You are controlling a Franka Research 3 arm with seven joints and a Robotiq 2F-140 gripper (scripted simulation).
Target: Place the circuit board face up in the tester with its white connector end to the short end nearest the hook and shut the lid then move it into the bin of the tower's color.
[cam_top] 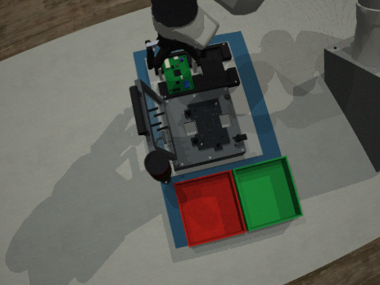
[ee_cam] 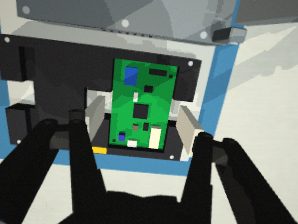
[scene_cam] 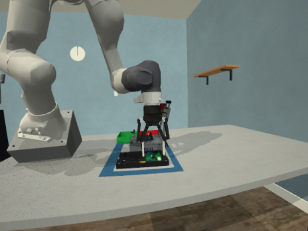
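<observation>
My gripper is now 40 mm above the green circuit board. Round my hand: latch hook 240 mm to the left, 70 mm behind, 30 mm above; then clear lid 160 mm to the left, 130 mm above, 110 mm ahead; then tester plate 180 mm to the left, 10 mm behind, 10 mm above.
</observation>
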